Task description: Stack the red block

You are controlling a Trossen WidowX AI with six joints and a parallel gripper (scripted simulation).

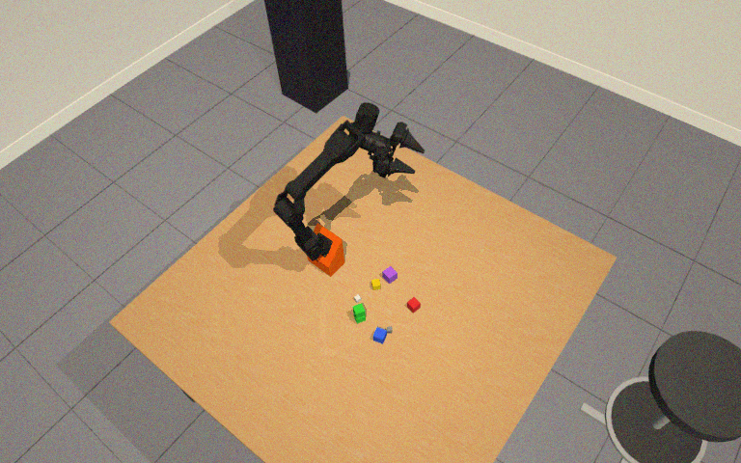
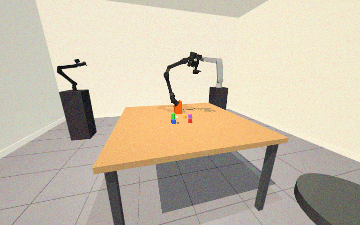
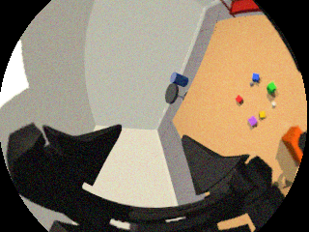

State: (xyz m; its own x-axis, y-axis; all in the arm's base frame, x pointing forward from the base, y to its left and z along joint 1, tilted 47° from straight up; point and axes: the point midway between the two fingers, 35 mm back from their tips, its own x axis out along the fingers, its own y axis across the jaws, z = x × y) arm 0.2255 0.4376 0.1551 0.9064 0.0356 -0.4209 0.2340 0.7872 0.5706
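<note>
Right now the red block is 51 cm below my gripper tip, 14 cm to the right of it and 11 cm ahead of it. Round my gripper tip: blue block (51 cm below, 30 cm to the right, 9 cm ahead); then yellow block (51 cm below, 16 cm to the right, 4 cm behind); then purple block (51 cm below, 10 cm to the right, 3 cm behind).
</note>
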